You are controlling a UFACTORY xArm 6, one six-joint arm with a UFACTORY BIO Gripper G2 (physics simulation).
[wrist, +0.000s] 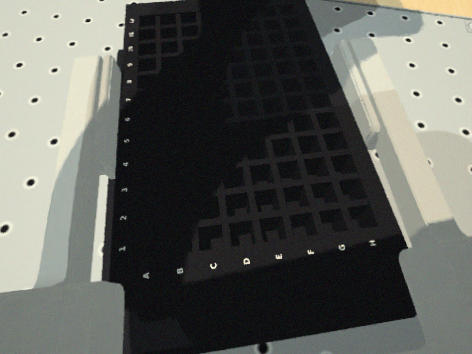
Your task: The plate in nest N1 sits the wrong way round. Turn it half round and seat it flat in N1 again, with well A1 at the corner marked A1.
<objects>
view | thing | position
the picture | black well plate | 240, 166
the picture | black nest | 289, 311
</objects>
